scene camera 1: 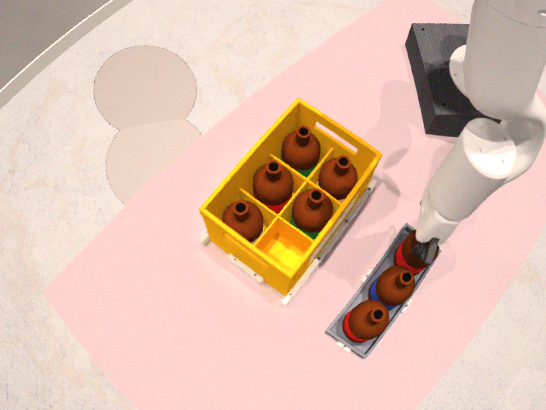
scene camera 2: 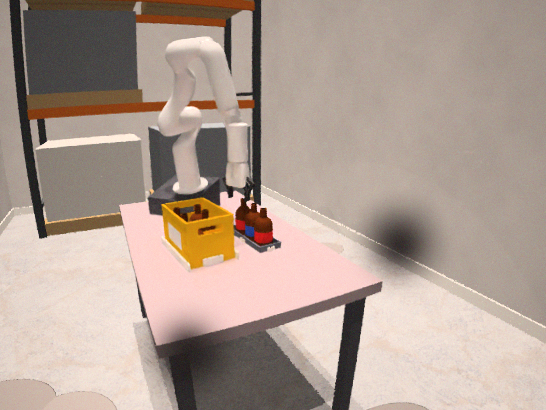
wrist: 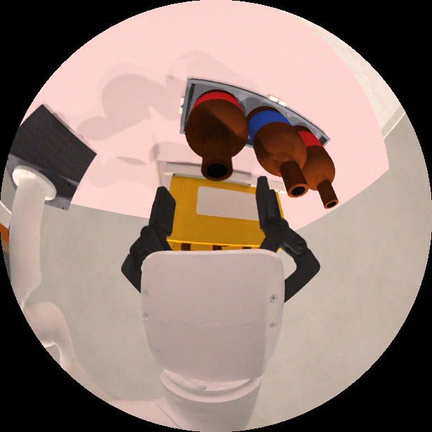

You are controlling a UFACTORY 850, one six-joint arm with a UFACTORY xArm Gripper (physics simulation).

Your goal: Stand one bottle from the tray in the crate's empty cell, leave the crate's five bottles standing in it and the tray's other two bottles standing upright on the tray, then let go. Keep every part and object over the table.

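Observation:
The yellow crate (scene camera 1: 227, 246) (scene camera 2: 197, 250) (wrist: 182, 210) holds several upright brown bottles; its empty cell (scene camera 1: 287, 247) is the corner one nearest the tray's far end. The grey tray (scene camera 1: 366, 352) (wrist: 188, 92) bears three upright bottles in a row: a red-labelled one (scene camera 1: 406, 253) (scene camera 2: 241, 216) (wrist: 217, 127) at the robot's end, a blue-labelled one (scene camera 1: 392, 287) (wrist: 280, 145) in the middle, and another red-labelled one (scene camera 1: 365, 320) (scene camera 2: 263, 227) (wrist: 316, 166) at the far end. My gripper (scene camera 1: 426, 250) (scene camera 2: 239, 196) (wrist: 211, 188) is open and empty, above the robot-end bottle's neck level and partly hiding that bottle in scene camera 1.
The crate stands beside the tray, with a strip of pink table (scene camera 1: 175, 300) (scene camera 2: 280, 285) between them. White strips lie along the crate's base. The dark robot base (scene camera 1: 420, 85) (scene camera 2: 162, 202) (wrist: 55, 150) stands at the table's back. A shelf rack (scene camera 2: 257, 100) stands behind the table.

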